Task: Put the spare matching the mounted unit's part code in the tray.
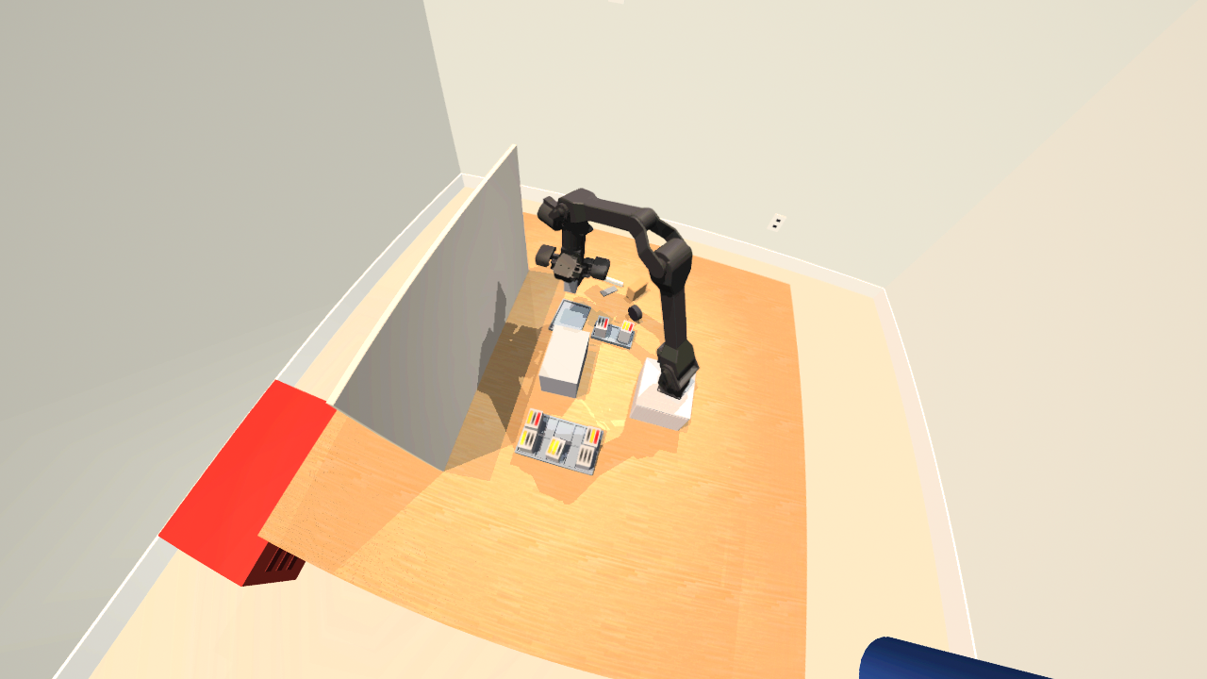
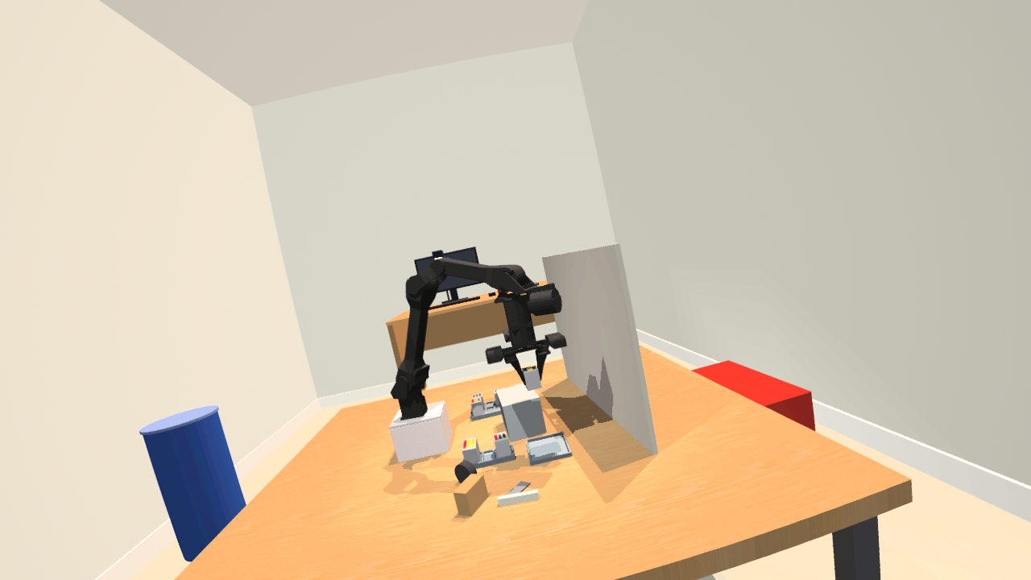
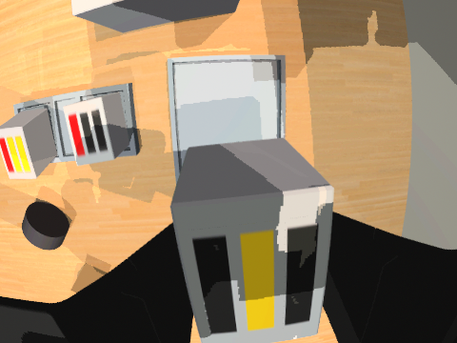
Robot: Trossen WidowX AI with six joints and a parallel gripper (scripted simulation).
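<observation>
Now: gripper tip 170 mm above the shallow grey tray. Round my gripper tip: mounted unit 180 mm to the left, 120 mm below, 60 mm behind; grey panel 210 mm to the left, 170 mm ahead, 60 mm above.
</observation>
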